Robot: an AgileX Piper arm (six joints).
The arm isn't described. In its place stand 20 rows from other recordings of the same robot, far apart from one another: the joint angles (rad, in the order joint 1, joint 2, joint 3, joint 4, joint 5, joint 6), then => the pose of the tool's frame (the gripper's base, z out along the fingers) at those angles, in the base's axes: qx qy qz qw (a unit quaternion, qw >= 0); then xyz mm.
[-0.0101, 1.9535, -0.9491, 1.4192, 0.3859, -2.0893] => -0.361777, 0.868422, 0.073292, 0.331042, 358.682, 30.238, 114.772
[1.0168, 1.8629, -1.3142, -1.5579, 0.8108, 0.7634] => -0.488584, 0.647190, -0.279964, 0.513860, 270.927, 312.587, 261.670
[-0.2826, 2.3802, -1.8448, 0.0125, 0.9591, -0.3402] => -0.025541, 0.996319, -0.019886, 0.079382, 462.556, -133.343, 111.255
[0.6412, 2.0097, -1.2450, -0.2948, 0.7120, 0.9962] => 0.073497, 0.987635, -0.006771, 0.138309, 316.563, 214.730, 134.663
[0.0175, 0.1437, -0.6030, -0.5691, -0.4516, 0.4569] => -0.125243, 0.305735, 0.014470, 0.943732, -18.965, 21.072, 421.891
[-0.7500, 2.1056, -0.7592, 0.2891, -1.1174, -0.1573] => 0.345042, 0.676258, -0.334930, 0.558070, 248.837, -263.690, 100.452
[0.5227, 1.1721, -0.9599, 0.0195, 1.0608, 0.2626] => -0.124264, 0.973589, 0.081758, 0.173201, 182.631, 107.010, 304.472
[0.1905, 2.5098, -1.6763, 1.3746, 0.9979, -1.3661] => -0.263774, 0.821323, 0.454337, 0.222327, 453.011, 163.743, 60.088
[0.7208, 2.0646, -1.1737, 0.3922, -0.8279, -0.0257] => -0.068475, 0.708955, 0.233494, 0.661947, 351.245, 274.465, 186.769
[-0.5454, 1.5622, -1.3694, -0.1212, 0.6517, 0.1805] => 0.297713, 0.867545, -0.123561, 0.378768, 299.205, -189.362, 339.045
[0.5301, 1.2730, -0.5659, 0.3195, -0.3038, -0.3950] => -0.221694, 0.782587, 0.089576, 0.574792, 225.719, 122.372, 247.114
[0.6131, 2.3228, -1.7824, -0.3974, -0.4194, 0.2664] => -0.304276, 0.662251, 0.228978, 0.645298, 438.188, 325.820, 207.170
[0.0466, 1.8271, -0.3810, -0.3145, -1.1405, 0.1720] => -0.091481, 0.777593, 0.137133, 0.606774, 266.565, 38.043, 125.300
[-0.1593, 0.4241, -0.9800, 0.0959, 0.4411, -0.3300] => -0.042326, 0.630164, -0.142319, 0.762133, 35.172, -1.883, 460.767
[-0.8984, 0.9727, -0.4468, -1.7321, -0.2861, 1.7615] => 0.311799, 0.791862, -0.107590, 0.513966, 136.011, -130.137, 250.701
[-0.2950, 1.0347, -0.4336, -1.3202, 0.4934, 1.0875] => 0.146256, 0.863840, -0.311109, 0.368239, 162.632, -93.057, 232.685
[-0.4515, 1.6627, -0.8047, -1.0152, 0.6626, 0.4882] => 0.072145, 0.941178, -0.323468, 0.065937, 240.602, -169.526, 170.572
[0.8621, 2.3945, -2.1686, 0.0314, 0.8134, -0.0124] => -0.397138, 0.865691, 0.138362, 0.271509, 348.314, 409.498, 199.570
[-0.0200, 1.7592, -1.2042, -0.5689, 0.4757, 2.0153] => 0.673003, 0.647830, 0.140781, 0.327970, 380.396, -30.064, 231.910
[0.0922, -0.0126, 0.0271, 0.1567, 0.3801, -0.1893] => -0.071768, 0.802416, 0.037708, 0.591233, 51.621, 10.064, 171.074
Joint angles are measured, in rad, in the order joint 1, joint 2, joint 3, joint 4, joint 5, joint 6. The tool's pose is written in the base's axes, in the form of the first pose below.
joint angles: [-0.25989, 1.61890, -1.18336, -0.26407, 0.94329, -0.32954]
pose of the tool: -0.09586, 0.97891, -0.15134, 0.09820, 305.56, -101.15, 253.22
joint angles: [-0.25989, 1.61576, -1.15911, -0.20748, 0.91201, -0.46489]
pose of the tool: -0.15136, 0.97386, -0.13514, 0.10211, 305.02, -96.44, 247.56
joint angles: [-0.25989, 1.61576, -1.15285, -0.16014, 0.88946, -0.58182]
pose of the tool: -0.19771, 0.96598, -0.12503, 0.11027, 306.66, -93.20, 245.88
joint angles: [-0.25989, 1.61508, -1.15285, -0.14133, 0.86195, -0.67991]
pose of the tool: -0.24068, 0.95444, -0.12897, 0.12037, 309.19, -92.28, 246.69
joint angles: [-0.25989, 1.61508, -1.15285, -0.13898, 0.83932, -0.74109]
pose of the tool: -0.26938, 0.94481, -0.13670, 0.12682, 311.14, -92.44, 247.35
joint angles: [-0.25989, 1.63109, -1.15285, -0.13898, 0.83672, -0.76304]
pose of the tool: -0.28055, 0.94279, -0.13456, 0.11973, 313.25, -92.98, 242.22
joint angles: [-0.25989, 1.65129, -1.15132, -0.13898, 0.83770, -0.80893]
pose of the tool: -0.30320, 0.93774, -0.13124, 0.10720, 315.18, -93.50, 235.16
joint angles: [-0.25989, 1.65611, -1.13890, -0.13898, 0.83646, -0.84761]
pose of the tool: -0.32215, 0.93273, -0.12885, 0.09812, 313.78, -93.12, 230.31
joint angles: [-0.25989, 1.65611, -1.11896, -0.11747, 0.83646, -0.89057]
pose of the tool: -0.33763, 0.92931, -0.11783, 0.09221, 310.73, -90.81, 224.90
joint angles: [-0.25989, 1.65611, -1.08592, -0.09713, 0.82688, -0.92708]
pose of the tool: -0.35068, 0.92659, -0.10558, 0.08552, 306.08, -88.11, 216.46
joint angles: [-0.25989, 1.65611, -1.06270, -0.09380, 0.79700, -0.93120]
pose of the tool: -0.35252, 0.92551, -0.10588, 0.08922, 304.50, -87.28, 211.22
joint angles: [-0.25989, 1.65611, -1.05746, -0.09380, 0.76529, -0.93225]
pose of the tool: -0.35305, 0.92335, -0.11284, 0.10029, 306.26, -87.55, 210.68
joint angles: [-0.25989, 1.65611, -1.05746, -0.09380, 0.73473, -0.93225]
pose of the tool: -0.35280, 0.92094, -0.12094, 0.11301, 308.87, -88.04, 211.52
